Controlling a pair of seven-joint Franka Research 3 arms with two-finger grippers.
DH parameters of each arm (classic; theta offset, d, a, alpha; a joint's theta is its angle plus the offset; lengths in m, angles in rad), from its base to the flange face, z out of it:
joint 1: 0 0.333 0 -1.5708
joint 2: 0 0 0 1.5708
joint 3: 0 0.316 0.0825 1.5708
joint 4: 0 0 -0.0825 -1.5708
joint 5: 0 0.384 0 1.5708
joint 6: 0 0 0.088 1.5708
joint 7: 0 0.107 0 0
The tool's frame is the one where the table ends.
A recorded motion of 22 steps. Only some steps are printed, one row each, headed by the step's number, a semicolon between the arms.
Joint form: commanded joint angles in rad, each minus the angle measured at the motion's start. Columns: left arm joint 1, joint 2, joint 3, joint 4, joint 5, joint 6, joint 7; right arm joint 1, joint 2, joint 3, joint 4, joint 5, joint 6, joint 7.
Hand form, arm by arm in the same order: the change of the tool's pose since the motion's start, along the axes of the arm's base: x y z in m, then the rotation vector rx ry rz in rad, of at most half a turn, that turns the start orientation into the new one. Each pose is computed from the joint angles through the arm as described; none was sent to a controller.
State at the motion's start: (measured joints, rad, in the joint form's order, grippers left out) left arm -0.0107 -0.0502 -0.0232 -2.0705 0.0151 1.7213 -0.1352; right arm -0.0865 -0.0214 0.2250 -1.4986 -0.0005 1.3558 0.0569
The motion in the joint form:
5: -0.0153 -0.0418 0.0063 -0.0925 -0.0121 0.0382 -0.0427; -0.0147 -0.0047 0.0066 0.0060 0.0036 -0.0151 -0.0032
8: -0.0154 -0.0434 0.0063 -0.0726 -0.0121 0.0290 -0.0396; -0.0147 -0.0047 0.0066 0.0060 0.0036 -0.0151 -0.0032
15: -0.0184 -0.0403 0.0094 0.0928 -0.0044 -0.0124 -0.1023; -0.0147 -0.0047 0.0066 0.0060 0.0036 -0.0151 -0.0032
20: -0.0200 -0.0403 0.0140 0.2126 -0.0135 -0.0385 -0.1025; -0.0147 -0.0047 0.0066 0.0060 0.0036 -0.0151 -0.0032
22: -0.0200 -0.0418 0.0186 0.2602 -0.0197 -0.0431 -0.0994; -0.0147 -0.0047 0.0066 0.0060 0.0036 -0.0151 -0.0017
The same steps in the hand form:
5: -0.0204 -0.0048 -0.0174 0.0028 0.0120 0.0370; -0.0027 -0.0038 0.0039 0.0021 0.0049 -0.0046
8: -0.0170 -0.0050 -0.0085 0.0011 -0.0003 0.0340; -0.0027 -0.0038 0.0039 0.0021 0.0049 -0.0046
15: 0.0108 -0.0054 0.0612 0.0156 -0.1227 0.0921; -0.0027 -0.0038 0.0039 0.0021 0.0049 -0.0046
20: 0.0240 -0.0053 0.1150 -0.0014 -0.2152 0.0992; -0.0027 -0.0038 0.0039 0.0021 0.0049 -0.0046
22: 0.0278 -0.0035 0.1379 -0.0117 -0.2590 0.1027; -0.0027 -0.0038 0.0039 0.0019 0.0049 -0.0061

